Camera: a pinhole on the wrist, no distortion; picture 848 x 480 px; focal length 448.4 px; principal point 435.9 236.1 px. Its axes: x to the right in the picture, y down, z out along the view. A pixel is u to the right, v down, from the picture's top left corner.
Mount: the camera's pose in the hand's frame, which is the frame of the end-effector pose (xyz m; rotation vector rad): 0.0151 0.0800 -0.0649 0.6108 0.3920 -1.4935
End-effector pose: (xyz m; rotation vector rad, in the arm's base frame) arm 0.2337 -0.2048 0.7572 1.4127 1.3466 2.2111
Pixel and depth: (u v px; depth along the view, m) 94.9 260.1 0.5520
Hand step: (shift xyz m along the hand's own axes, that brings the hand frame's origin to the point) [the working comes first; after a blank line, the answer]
In the camera's frame: -0.4198 0.0295 0.5520

-0.0491 0.0855 0.6262
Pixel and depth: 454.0 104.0 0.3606
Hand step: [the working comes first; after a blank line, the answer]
In the camera's frame: 0.0146 -0.1062 0.3606

-0.1345 -0.1441 0.1976
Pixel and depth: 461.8 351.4 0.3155
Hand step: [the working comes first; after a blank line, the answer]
In the camera's frame: 0.0182 0.0811 0.3155

0.0570 -0.1255 0.1850
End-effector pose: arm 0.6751 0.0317 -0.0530 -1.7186 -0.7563 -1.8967
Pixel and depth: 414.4 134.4 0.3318
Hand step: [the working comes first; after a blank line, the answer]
In the camera's frame: -0.0159 -0.0753 0.3318

-0.1019 -0.1034 0.1972
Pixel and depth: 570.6 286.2 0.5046
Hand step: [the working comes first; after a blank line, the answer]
In the camera's frame: 0.1516 0.0564 0.5046

0.0164 -0.3447 0.2520
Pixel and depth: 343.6 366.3 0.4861
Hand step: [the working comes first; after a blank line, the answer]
In the camera's frame: -0.1001 0.1411 0.4861

0.0882 -0.1345 0.3987
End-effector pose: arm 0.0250 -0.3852 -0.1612 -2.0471 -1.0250 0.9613
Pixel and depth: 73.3 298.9 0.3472
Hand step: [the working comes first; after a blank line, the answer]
In the camera's frame: -0.2808 0.0486 0.3472

0.0035 0.0960 0.3838
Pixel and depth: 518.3 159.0 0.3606
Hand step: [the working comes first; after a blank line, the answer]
In the camera's frame: 0.0663 -0.0620 0.3606

-0.0877 -0.1868 0.1728
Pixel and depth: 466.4 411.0 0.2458
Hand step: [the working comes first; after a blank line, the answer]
In the camera's frame: 0.0167 0.0959 0.2458

0.0802 -0.0831 0.1327
